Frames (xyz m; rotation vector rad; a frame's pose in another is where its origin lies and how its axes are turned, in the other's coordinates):
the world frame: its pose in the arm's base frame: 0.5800 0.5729 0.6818 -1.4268 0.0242 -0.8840
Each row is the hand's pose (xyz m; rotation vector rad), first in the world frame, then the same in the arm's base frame.
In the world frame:
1: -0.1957 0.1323 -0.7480 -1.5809 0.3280 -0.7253
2: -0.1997 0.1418 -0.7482 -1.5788 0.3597 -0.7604
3: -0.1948 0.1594 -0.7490 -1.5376 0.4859 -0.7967
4: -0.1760 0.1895 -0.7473 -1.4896 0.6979 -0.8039
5: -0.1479 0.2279 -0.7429 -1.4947 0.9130 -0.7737
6: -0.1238 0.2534 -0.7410 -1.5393 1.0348 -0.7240
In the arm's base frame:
1: 0.1304 0.0380 0.3254 2.3387 -0.4995 1.5697
2: 0.1323 0.0390 0.3153 2.2935 -0.4931 1.6057
3: 0.1443 0.0338 0.3025 2.1925 -0.5497 1.7336
4: 0.1735 0.0219 0.2862 2.0265 -0.6961 1.8935
5: 0.2148 0.0063 0.2678 1.8393 -0.8828 1.9679
6: 0.2455 -0.0078 0.2581 1.7315 -1.0175 1.9476

